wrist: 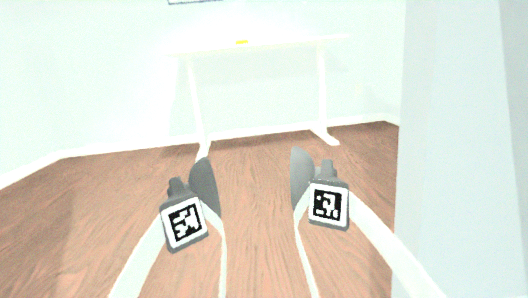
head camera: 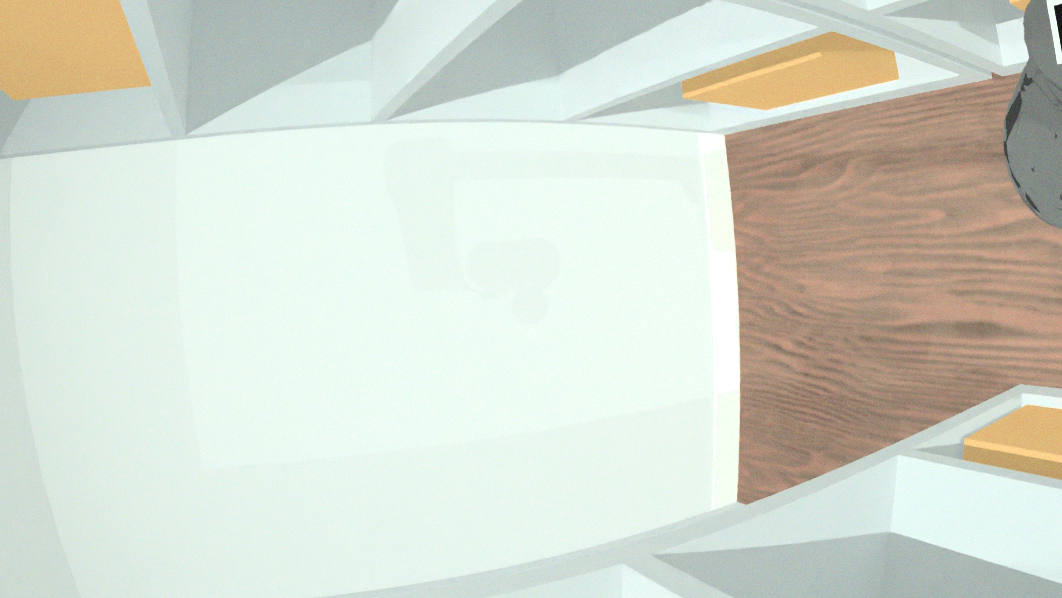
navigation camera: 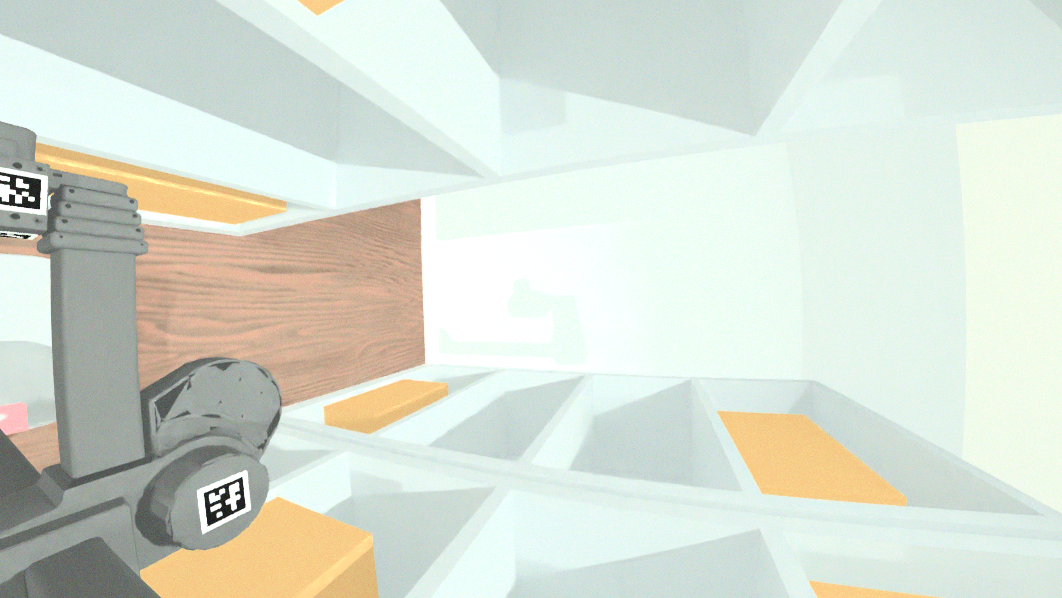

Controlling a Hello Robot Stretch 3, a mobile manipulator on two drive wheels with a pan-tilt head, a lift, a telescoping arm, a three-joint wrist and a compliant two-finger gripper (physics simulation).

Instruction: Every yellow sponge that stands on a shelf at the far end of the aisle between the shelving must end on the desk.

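Places are measured from the robot's base along level axes (x back, y right, z up), in centimetres.
Where they show: gripper, fingertip midpoint: (wrist: 252, 173).
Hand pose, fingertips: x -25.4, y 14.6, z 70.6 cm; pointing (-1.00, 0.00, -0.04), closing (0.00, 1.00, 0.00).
Observation:
After its pixels a point has its place.
A yellow sponge (wrist: 242, 42) @[z 97.9, x -266.7, y 20.8 cm] lies on the white desk (wrist: 322, 39) @[z 92.6, x -244.7, y 85.7 cm], far off at the top of the wrist view. My gripper (wrist: 252, 173) @[z 70.6, x -25.5, y 14.6 cm] is open and empty; bare wood floor shows between its fingertips, well short of the desk. No yellow sponge can be made out on the shelving (head camera: 895, 490) (navigation camera: 639, 484) at either side of the aisle in the head and navigation views. Parts of the shelves are cut off or hidden. The gripper's fingers do not show in those two views.
Orange boxes (head camera: 795, 74) (navigation camera: 810, 456) stand in several shelf compartments. A white wall (head camera: 445, 356) @[z 83.5, x 155.2, y 21.7 cm] (navigation camera: 691, 297) @[z 143.1, x 155.4, y 4.7 cm] closes the aisle's end. My arm (navigation camera: 96, 349) @[z 82.5, x 9.9, y 2.4 cm] is at the left of the navigation view. A pale upright panel (wrist: 460, 150) @[z 69.5, x -27.7, y 31.3 cm] stands close on the gripper's right.

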